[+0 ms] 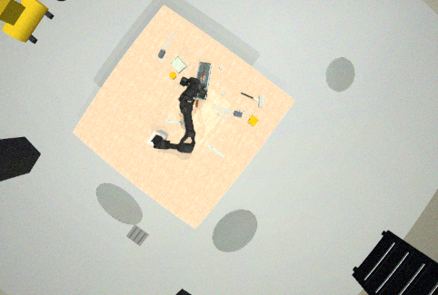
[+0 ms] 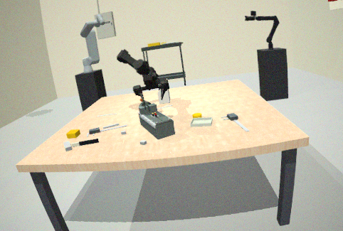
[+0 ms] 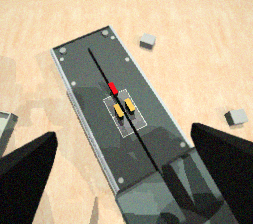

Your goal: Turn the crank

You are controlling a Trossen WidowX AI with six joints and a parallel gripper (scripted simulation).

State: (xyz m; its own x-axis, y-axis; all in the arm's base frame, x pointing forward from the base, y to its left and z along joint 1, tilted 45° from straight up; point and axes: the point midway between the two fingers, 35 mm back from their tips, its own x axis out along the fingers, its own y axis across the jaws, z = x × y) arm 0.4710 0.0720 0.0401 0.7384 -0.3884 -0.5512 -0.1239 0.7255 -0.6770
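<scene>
Now: gripper tip 110 mm past the crank, 80 mm to the left of it and 30 mm above it. Also, from my gripper tip: red pointer 60 mm below, 60 mm ahead, 20 mm to the left; then brown crank handle 120 mm behind, 90 mm to the right, 20 mm below; then yellow disc 210 mm to the left, 130 mm below, 80 mm behind.
</scene>
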